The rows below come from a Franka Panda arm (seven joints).
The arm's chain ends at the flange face. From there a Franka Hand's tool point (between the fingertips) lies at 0.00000 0.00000 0.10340 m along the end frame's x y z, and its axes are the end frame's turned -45 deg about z.
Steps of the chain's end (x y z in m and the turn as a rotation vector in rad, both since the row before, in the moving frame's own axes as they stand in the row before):
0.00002 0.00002 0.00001 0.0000 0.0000 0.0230
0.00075 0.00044 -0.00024 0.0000 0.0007 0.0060
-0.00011 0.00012 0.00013 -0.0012 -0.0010 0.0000
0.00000 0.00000 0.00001 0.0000 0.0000 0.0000
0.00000 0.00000 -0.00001 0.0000 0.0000 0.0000
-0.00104 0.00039 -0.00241 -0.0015 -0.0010 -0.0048
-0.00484 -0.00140 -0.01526 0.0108 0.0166 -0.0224
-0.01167 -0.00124 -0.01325 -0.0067 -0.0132 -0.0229
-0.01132 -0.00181 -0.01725 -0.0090 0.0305 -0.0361
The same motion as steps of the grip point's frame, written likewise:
0.00000 0.00003 0.00001 0.0000 0.0000 0.0230
0.00027 0.00089 -0.00024 -0.0005 0.0005 0.0060
-0.00032 0.00002 0.00013 -0.0001 -0.0016 0.0000
0.00000 0.00000 0.00001 0.0000 0.0000 0.0000
0.00000 0.00000 -0.00001 0.0000 0.0000 0.0000
-0.00119 -0.00042 -0.00241 -0.0004 -0.0018 -0.0048
-0.00042 -0.00401 -0.01528 -0.0041 0.0194 -0.0224
-0.00884 -0.00959 -0.01326 0.0046 -0.0141 -0.0229
-0.00510 -0.00643 -0.01730 -0.0279 0.0152 -0.0361

